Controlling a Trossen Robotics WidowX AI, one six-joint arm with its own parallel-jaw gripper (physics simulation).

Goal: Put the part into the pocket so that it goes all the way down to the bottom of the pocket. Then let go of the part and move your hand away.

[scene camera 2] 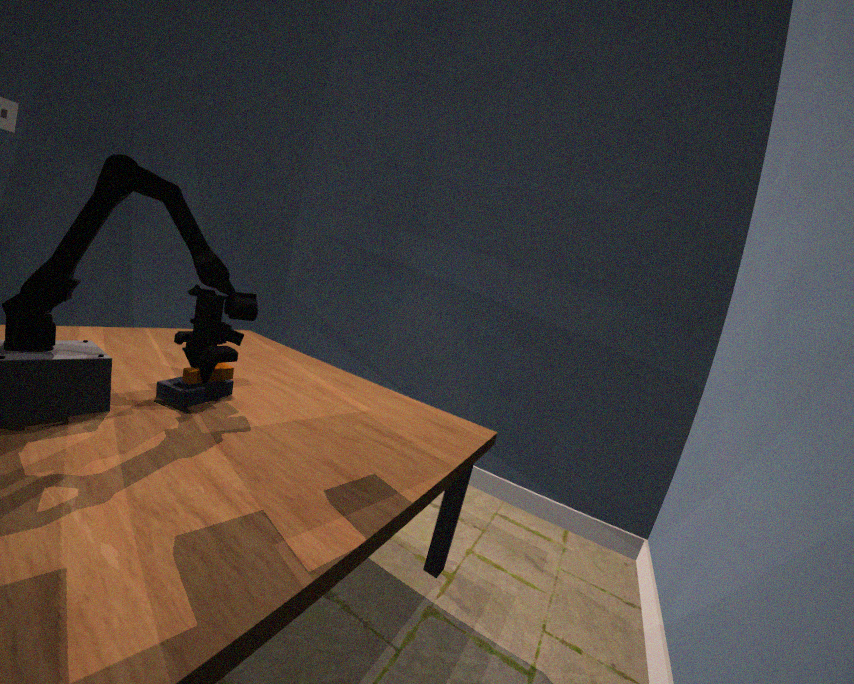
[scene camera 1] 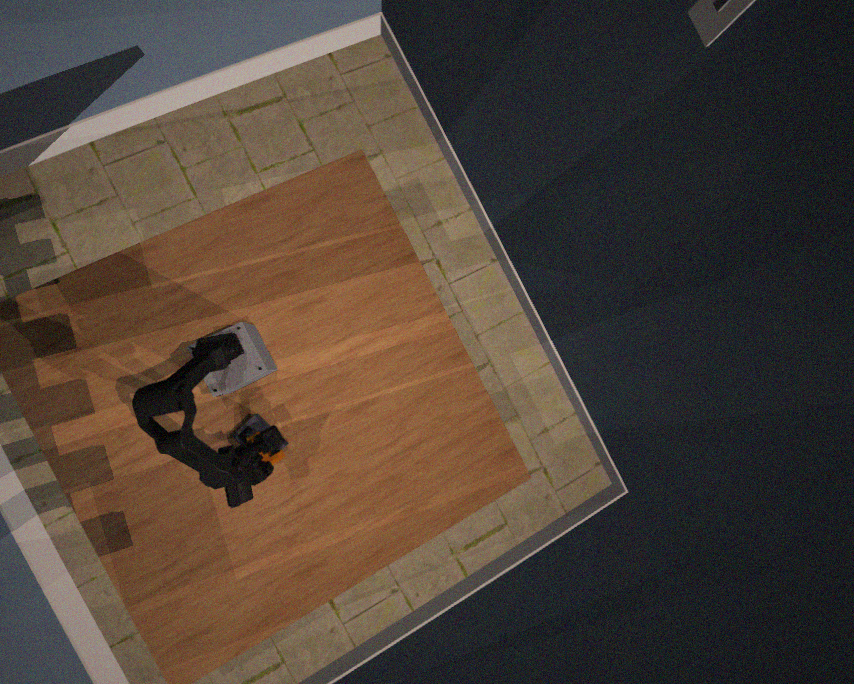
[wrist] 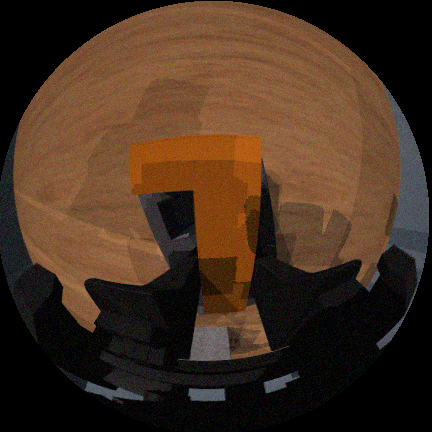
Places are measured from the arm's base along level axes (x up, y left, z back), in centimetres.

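Pixels of known places: gripper, between the fingertips: (scene camera 2: 201, 380) (scene camera 1: 260, 444) (wrist: 221, 249); arm's base, origin of its link: (scene camera 2: 28, 346) (scene camera 1: 229, 347).
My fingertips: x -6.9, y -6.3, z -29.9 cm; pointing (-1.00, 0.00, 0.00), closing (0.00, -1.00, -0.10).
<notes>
Ahead of a thing's pixels: the offset from my fingertips to its middle. Level surfaces: height alone.
The orange L-shaped part {dy +1.7, dx +1.5, dz -1.6 cm} (scene camera 1: 275, 457) (scene camera 2: 224, 371) (wrist: 222, 200) is held level between the fingers of my gripper (scene camera 2: 206, 376) (wrist: 221, 249), which is shut on its long arm. The dark blue-grey pocket block {dy -0.2, dx -1.8, dz +1.0 cm} (scene camera 1: 244, 430) (scene camera 2: 186, 396) (wrist: 156, 216) sits on the table under the part. In scene camera 2 the part shows at or slightly above the block's rim; any gap is too small to tell. In the wrist view the short arm of the part reaches over the block's left wall, and dark cavity shows beside the long arm. The part hides much of the pocket.
The arm's grey base box (scene camera 1: 255, 352) (scene camera 2: 57, 390) stands near the block on the wooden table {dx -3.6 cm} (scene camera 1: 370, 334) (scene camera 2: 285, 399). The black arm arches from the base to the gripper. The near table edge and a table leg (scene camera 2: 450, 520) show in scene camera 2.
</notes>
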